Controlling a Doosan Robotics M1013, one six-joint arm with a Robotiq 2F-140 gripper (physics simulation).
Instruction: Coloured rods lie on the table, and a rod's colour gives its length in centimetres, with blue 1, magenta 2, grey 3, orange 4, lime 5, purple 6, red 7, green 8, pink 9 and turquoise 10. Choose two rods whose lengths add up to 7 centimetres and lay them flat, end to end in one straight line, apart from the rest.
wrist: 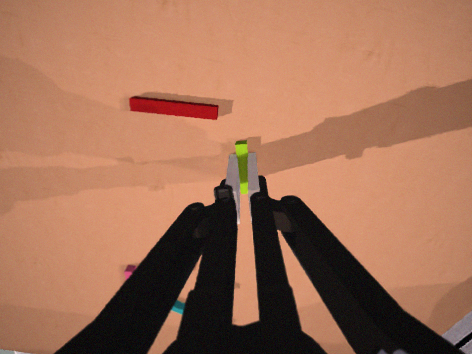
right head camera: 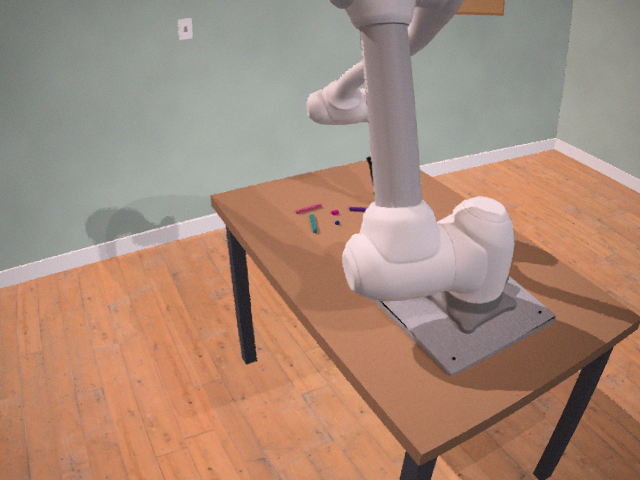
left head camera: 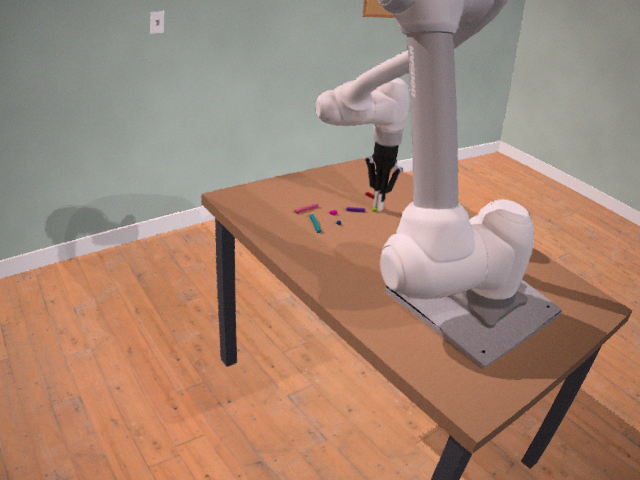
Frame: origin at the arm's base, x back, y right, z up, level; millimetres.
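Seen in the pictures: gripper, fingertip midpoint: (wrist: pixel 243 166) (left head camera: pixel 377 209); arm's base at its link origin: (right head camera: pixel 469 300) (left head camera: pixel 484 296).
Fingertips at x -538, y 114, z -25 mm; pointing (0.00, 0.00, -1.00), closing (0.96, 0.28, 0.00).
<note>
Offsets run from my fingertips to a thing's top centre. Level surfaces: height alone.
My gripper (left head camera: pixel 378 205) (wrist: pixel 243 166) is shut on the lime rod @(dx +0, dy +0, dz +8 mm) (left head camera: pixel 374 209) (wrist: pixel 242 159), down at the table at the far side; the rod's ends show past the pale fingertips in the wrist view. The red rod @(dx -66, dy +43, dz +8 mm) (left head camera: pixel 369 195) (wrist: pixel 174 108) lies beyond it. The purple rod @(dx -27, dy -73, dz +8 mm) (left head camera: pixel 355 209) (right head camera: pixel 357 209) lies to its left in the left head view. Further left are the short magenta rod @(dx -48, dy -150, dz +8 mm) (left head camera: pixel 333 212) (right head camera: pixel 334 212), tiny blue rod @(dx +12, dy -178, dz +8 mm) (left head camera: pixel 339 222) (right head camera: pixel 337 223), pink rod @(dx -112, dy -208, dz +8 mm) (left head camera: pixel 306 208) (right head camera: pixel 309 208) and turquoise rod @(dx -21, dy -242, dz +8 mm) (left head camera: pixel 315 223) (right head camera: pixel 313 223). The arm hides the lime and red rods in the right head view.
The rods lie on the brown table @(dz -2 mm) (left head camera: pixel 341 289) (right head camera: pixel 351 330). The arm's grey base plate (left head camera: pixel 483 356) (right head camera: pixel 452 364) is at the near end. The table's far left corner is near the pink and turquoise rods. Black fingers cover much of the lower wrist view.
</note>
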